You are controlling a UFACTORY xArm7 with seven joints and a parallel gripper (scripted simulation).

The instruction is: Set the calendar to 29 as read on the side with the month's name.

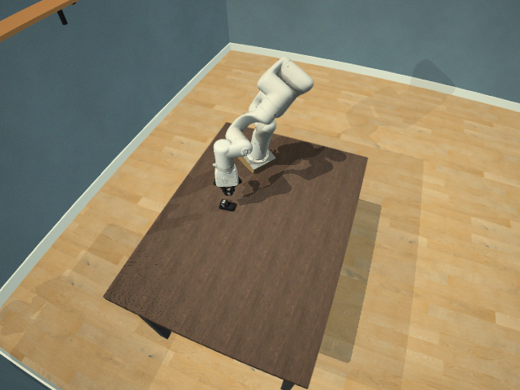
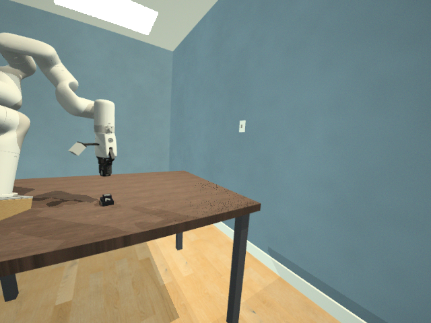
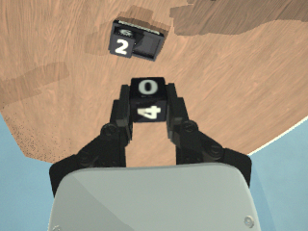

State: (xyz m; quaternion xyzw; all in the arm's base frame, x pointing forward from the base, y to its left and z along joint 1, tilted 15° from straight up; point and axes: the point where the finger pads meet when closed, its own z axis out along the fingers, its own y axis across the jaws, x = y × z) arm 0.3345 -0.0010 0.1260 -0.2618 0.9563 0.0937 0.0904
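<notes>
My hand is 14 cm above the black tray and 2 cm to the left of it.
</notes>
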